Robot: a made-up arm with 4 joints.
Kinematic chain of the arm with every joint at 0, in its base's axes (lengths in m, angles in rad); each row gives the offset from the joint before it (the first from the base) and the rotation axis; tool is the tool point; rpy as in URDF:
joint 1: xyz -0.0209 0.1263 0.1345 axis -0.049 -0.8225 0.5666
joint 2: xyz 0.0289 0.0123 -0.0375 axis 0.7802 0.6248 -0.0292
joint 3: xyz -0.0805 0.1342 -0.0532 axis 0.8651 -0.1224 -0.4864
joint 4: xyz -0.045 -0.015 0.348 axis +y
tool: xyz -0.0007 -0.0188 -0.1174 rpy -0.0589 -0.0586 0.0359
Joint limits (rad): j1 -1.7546..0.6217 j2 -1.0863..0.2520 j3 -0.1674..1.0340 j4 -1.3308..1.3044
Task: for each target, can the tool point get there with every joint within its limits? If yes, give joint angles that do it. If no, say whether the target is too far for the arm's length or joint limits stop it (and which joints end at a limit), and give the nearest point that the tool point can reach.
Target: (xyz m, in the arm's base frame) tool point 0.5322 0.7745 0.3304
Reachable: no: too far | nearest point 0.1785 0.4029 0.2546 | short by 0.519 m
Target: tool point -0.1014 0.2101 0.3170
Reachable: yes | joints -0.9312 -0.0135 0.8929 0.4003
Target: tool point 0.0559 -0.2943 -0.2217
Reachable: no: joint limits stop it (at a limit: joint 1, joint 2, joint 3) | nearest point -0.1646 0.0356 -0.1096 | short by 0.412 m
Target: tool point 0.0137 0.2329 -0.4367
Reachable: no: joint limits stop it (at a limit: joint 1, joint 2, joint 3) | nearest point -0.1981 0.2371 -0.1117 | short by 0.388 m
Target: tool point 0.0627 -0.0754 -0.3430
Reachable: no: joint limits stop it (at a limit: joint 1, joint 2, joint 3) | nearest point -0.1601 0.0376 -0.1064 | short by 0.344 m
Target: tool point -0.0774 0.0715 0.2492
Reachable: yes | joints -0.7305 0.1501 0.9126 -0.8356
